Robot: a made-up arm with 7 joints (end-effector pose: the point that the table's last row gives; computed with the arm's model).
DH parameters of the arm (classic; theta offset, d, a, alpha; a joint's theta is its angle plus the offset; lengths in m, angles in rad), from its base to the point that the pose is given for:
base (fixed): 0.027 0 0.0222 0
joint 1: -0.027 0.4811 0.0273 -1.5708
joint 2: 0 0.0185 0.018 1.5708
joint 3: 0 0.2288 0.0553 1.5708
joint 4: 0 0.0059 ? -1.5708
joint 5: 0 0.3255 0.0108 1.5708
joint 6: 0 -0.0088 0.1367 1.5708
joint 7: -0.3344 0 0.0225 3.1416
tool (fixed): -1.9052 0.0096 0 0
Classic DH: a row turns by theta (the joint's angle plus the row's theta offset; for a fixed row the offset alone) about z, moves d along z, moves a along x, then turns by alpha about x.
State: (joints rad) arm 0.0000 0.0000 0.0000 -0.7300 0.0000 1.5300 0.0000
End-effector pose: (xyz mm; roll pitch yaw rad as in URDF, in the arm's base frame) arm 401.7 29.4 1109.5 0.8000 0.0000 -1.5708
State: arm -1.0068 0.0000 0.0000 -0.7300 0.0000 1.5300 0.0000
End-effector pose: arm 249.4 -304.7 1109.5 0.8000 0.0000 -2.5776
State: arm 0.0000 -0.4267 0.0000 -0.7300 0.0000 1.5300 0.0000
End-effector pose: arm 110.0 29.4 1198.9 1.2267 0.0000 -1.5708
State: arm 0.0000 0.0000 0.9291 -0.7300 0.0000 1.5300 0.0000
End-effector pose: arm 259.3 293.0 1109.5 0.8000 0.0000 -0.6417
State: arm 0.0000 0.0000 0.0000 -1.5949 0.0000 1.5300 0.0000
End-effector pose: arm 607.8 29.4 756.9 -0.0649 0.0000 -1.5708
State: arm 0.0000 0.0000 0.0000 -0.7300 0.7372 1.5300 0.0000
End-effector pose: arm 392.1 30.3 1118.0 0.9448 0.4649 -0.9759
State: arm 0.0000 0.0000 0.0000 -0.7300 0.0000 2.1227 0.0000
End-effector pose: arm 317.0 29.4 1146.6 1.3927 0.0000 -1.5708
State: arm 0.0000 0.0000 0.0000 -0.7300 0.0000 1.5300 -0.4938
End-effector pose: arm 397.5 38.6 1105.1 0.7365 -0.3469 -1.2120
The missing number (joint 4, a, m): -0.0663
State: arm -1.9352 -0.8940 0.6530 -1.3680 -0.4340 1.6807 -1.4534
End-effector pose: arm 347.4 -92.6 1025.3 -1.2798 -0.9688 -0.7655
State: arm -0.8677 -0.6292 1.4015 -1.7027 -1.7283 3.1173 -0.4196
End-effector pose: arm 248.9 367.3 619.9 -1.5804 -0.3748 2.0460
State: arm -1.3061 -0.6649 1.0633 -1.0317 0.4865 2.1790 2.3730
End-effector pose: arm 284.1 205.5 1059.0 -1.1923 0.9753 1.8748
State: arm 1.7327 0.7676 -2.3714 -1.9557 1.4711 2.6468 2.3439
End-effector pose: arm 241.5 -100.7 843.2 -1.4696 -0.1386 1.2659
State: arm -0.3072 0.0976 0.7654 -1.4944 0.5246 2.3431 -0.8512
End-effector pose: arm 538.0 171.8 868.7 0.9376 -0.0708 -0.5453
